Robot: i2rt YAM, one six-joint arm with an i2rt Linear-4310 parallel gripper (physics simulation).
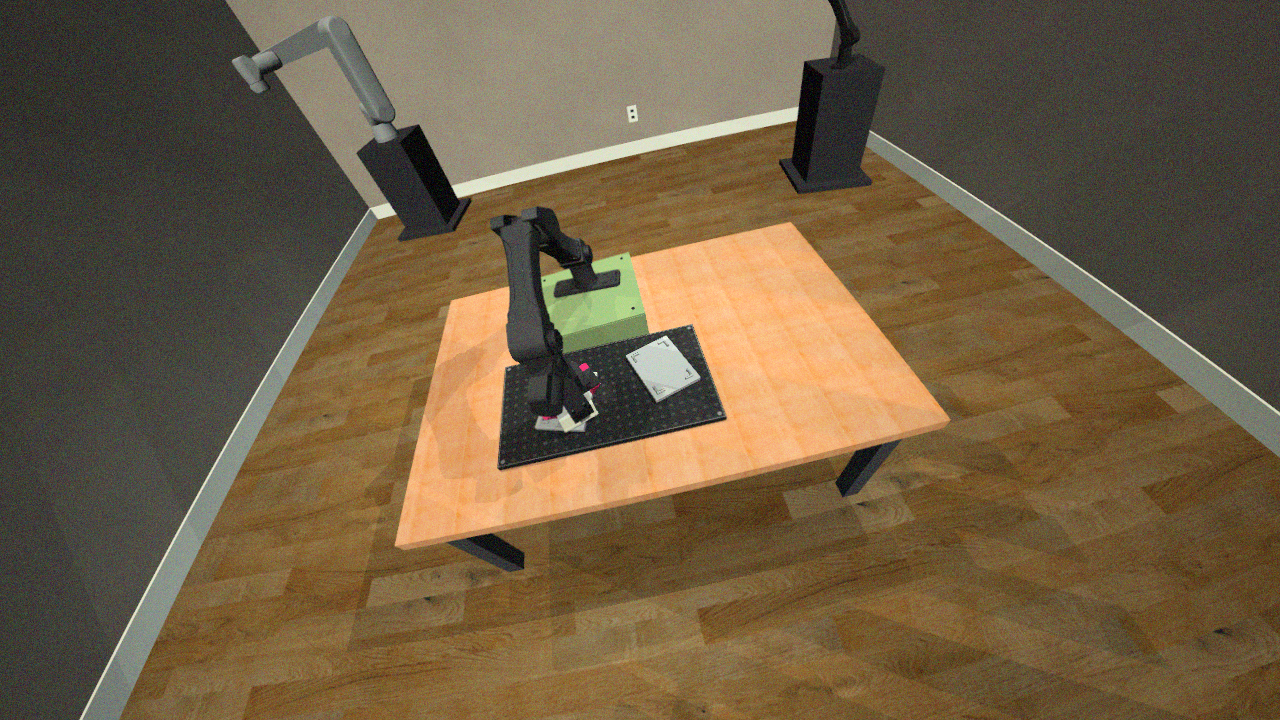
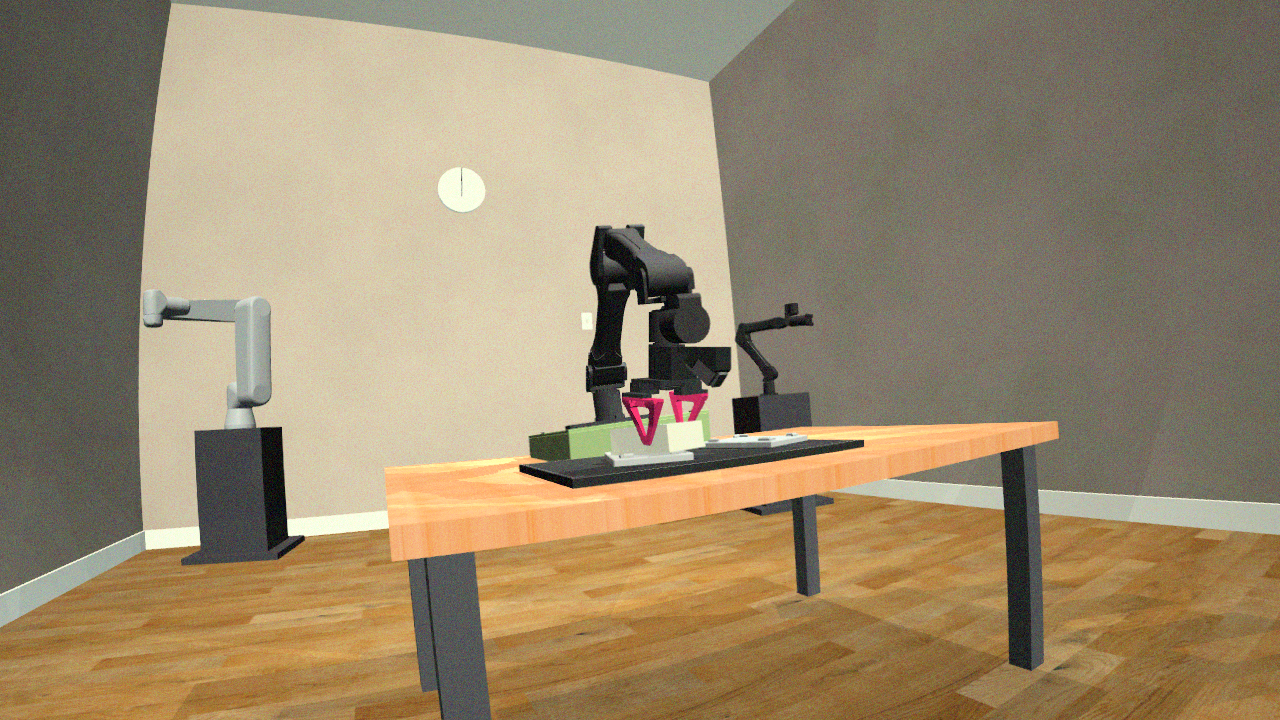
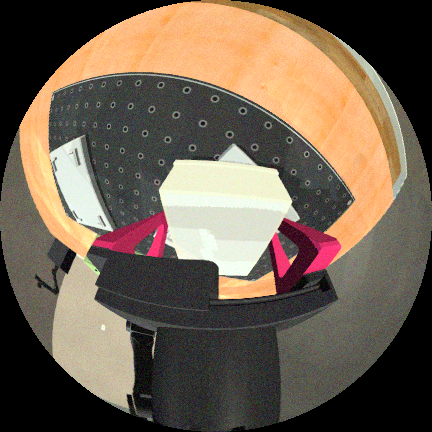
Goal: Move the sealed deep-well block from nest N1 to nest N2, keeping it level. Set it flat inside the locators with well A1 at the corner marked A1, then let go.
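Frame: origin at the arm's base, x left, y back, z up, level; metres.
Seen in the pictures: gripper, fingertip midpoint: (image 3: 216, 215); arm's base at its link origin: (image 1: 587, 284).
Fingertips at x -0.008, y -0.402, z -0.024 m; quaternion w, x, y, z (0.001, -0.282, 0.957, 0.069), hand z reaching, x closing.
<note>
Offsets run from my fingertips to a thing's top centre. Level surfaces: height alone.
The sealed deep-well block {dx -0.012, dy +0.012, dz +0.029 m} (image 3: 223, 209) (image 2: 683, 436) (image 1: 569, 423) is a cream-white box. It stands on nest N1 {dx -0.026, dy +0.031, dz -0.012 m} (image 3: 235, 155) (image 2: 649, 457), a grey plate at the left end of the black perforated board {dx +0.061, dy +0.056, dz -0.029 m} (image 3: 160, 112) (image 1: 645, 420) (image 2: 582, 472). My gripper (image 3: 216, 215) (image 2: 665, 419) (image 1: 573, 405) has pink fingers, is open wide, and is lowered over the block with one finger on each side. Nothing is clamped. Nest N2 {dx +0.207, dy +0.101, dz -0.012 m} (image 1: 662, 372) (image 3: 74, 181) (image 2: 760, 439) is an empty grey plate with corner locators, to the right on the same board.
A green box (image 1: 599, 313) (image 2: 573, 442) bearing the arm's base stands behind the board on the wooden table {dz -0.043 m} (image 1: 787, 357) (image 2: 536, 502). Two other arms on dark pedestals (image 1: 412, 183) (image 1: 832, 125) stand on the floor, away from the table.
</note>
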